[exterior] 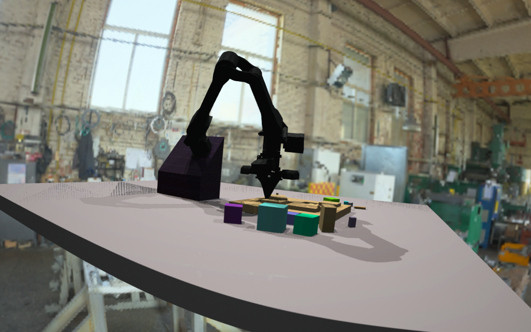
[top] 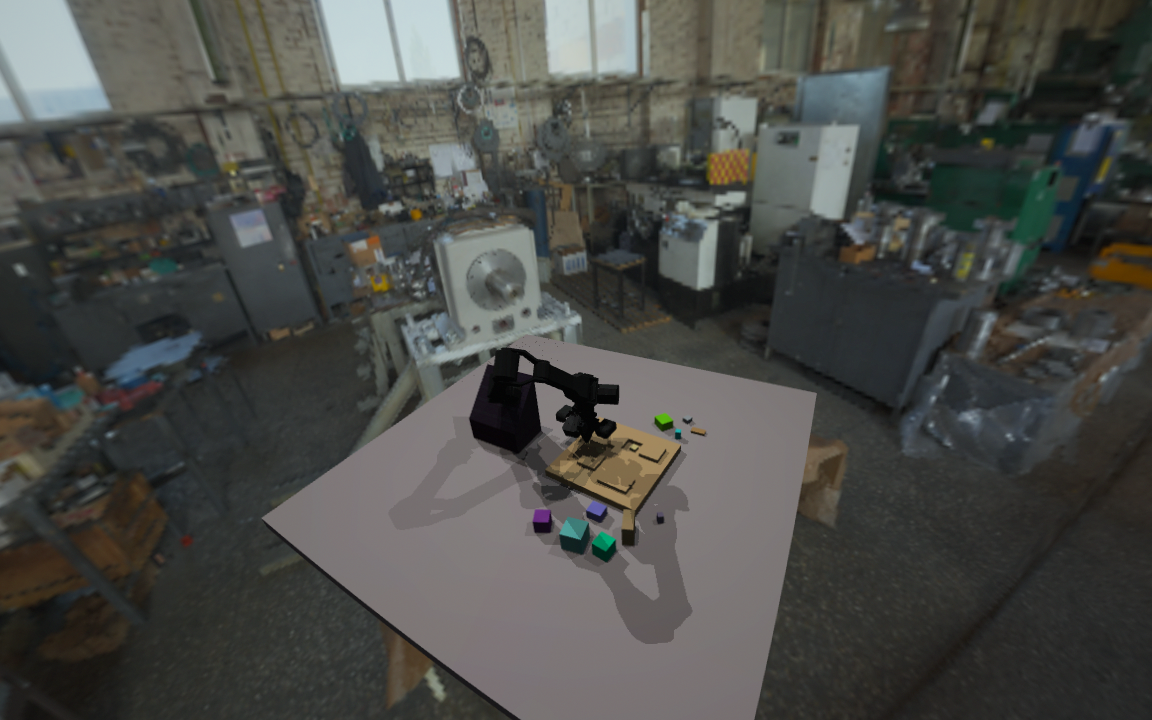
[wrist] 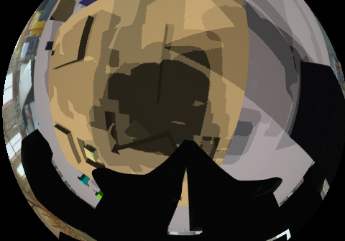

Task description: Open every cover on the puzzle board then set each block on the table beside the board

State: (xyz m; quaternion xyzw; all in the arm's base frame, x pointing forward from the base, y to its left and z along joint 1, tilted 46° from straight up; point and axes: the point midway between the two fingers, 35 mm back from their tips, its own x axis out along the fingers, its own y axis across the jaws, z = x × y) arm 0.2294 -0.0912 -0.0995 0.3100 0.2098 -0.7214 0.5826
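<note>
Now: gripper tip 10 cm short of the tan puzzle board and 4 cm to the left of it. The rest, counted from my gripper tip: lime block: 20 cm ahead, 18 cm to the left, 1 cm below; small teal block: 26 cm ahead, 14 cm to the left, 1 cm below; violet block: 24 cm to the right, 12 cm ahead, 1 cm below.
</note>
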